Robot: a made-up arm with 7 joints.
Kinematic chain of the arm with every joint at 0, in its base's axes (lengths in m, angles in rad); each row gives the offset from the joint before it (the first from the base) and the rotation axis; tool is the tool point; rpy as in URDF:
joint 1: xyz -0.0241 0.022 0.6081 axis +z
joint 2: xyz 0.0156 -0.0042 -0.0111 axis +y
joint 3: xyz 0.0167 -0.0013 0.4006 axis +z
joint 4: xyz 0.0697 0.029 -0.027 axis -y
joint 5: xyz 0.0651 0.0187 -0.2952 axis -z
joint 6: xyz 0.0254 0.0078 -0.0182 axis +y
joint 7: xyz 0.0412 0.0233 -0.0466 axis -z
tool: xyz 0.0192 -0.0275 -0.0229 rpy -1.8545 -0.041 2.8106
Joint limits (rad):
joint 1: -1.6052..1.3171
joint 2: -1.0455..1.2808
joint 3: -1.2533..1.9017
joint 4: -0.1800..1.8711
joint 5: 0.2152..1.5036
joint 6: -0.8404..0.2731
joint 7: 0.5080..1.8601
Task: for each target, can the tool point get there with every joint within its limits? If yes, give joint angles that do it. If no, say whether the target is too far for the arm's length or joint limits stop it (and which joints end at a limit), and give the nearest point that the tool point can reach.
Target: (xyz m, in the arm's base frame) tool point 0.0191 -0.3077 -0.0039
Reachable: no: joint limits stop it (at a limit: joint 2, joint 5, joint 6, joint 7) | nearest point 0.0221 -0.3305 0.2137 | short by 0.219 m
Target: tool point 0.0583 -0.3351 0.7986
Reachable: yes | joints -0.5390 -0.2074 -0.7326 0.5850 0.9124 -0.7221 1.2136
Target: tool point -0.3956 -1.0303 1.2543
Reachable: no: too far | nearest point -0.2376 -0.5931 0.9771 | short by 0.541 m
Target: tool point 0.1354 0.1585 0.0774
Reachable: no: joint limits stop it (at a limit: joint 2, joint 5, joint 6, joint 7) | nearest point 0.1767 0.1938 0.2341 | short by 0.166 m
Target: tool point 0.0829 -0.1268 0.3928
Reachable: yes | joints -0.7131 0.9519 -0.2809 0.1669 0.3332 0.0275 1.0541
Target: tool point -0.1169 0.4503 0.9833
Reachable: yes | joints 0.3499 -0.3235 1.2388 1.2967 1.1183 0.0880 0.9586
